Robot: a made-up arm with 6 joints.
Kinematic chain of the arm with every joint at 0, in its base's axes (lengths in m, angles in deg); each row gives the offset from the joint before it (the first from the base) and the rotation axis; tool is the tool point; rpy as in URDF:
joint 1: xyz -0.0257 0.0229 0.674 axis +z
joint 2: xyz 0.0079 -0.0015 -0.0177 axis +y
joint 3: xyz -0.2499 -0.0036 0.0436 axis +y
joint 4: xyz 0.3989 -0.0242 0.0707 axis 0.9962 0 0.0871
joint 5: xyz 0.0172 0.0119 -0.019 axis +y
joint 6: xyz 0.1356 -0.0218 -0.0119 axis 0.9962 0 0.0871
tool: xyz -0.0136 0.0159 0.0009 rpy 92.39 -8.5 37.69
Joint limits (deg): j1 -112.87..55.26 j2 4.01..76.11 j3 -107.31..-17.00 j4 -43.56..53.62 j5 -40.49..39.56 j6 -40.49..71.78
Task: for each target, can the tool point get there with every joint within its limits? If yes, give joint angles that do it. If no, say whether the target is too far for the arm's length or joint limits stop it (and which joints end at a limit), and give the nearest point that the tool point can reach.
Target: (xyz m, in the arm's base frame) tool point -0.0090 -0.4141 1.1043
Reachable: yes | joints -88.41 66.78 -87.65 27.80 22.37 51.31
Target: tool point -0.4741 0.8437 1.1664
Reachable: no: too far | nearest point -0.2581 0.4484 1.1795 | short by 0.451 m
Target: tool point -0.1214 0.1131 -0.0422
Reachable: no: joint limits stop it (at a limit: joint 1, joint 2, joint 3, joint 5, joint 6) | nearest point 0.0920 0.1990 0.4632 | short by 0.555 m
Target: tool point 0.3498 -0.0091 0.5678
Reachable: yes | joints -4.79 68.28 -24.94 29.43 1.01 -13.28
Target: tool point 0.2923 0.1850 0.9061
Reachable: yes | joints 26.77 34.41 -38.39 29.07 9.34 20.75
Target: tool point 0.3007 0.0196 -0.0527
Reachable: no: joint limits stop it (at a limit: joint 2, joint 3, joint 6) | nearest point 0.2393 0.0202 0.4548 | short by 0.511 m
